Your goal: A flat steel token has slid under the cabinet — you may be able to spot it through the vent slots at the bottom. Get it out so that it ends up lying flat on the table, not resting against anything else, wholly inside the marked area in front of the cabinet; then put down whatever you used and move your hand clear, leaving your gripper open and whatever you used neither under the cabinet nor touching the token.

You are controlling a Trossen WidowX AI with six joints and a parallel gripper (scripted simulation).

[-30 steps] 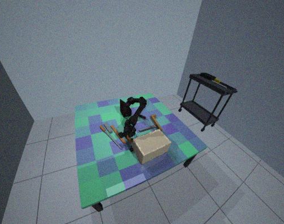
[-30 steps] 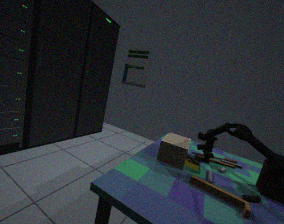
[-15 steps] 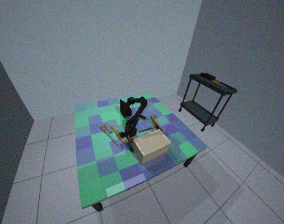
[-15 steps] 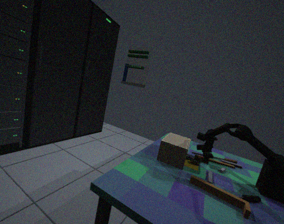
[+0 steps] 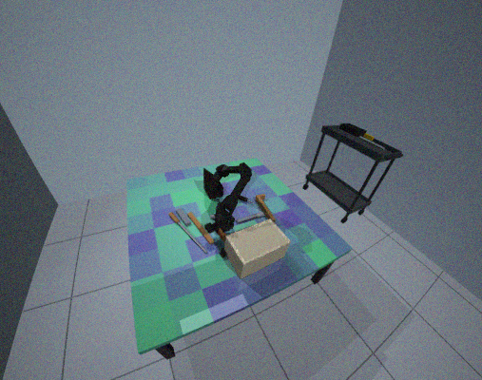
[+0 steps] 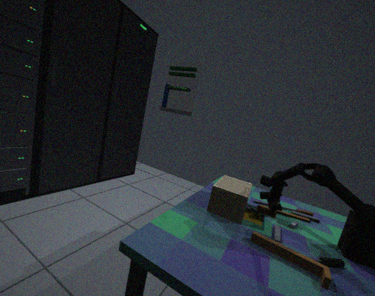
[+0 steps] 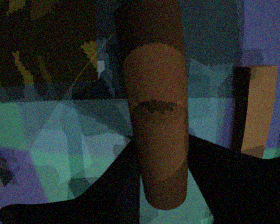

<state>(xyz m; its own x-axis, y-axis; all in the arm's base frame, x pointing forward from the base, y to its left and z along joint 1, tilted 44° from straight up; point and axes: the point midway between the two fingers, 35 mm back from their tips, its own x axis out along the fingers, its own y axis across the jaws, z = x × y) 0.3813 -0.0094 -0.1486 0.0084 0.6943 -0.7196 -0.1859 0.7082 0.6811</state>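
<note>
The short grey piece lies 130 mm behind my gripper tip and 30 mm to the left of it. From my gripper tip the other things lie so: yellow marked patch: 120 mm to the left, 90 mm ahead, 10 mm below; then flat grey bar: 220 mm behind, 180 mm to the right; then wooden stick: 100 mm to the right, 90 mm behind.
</note>
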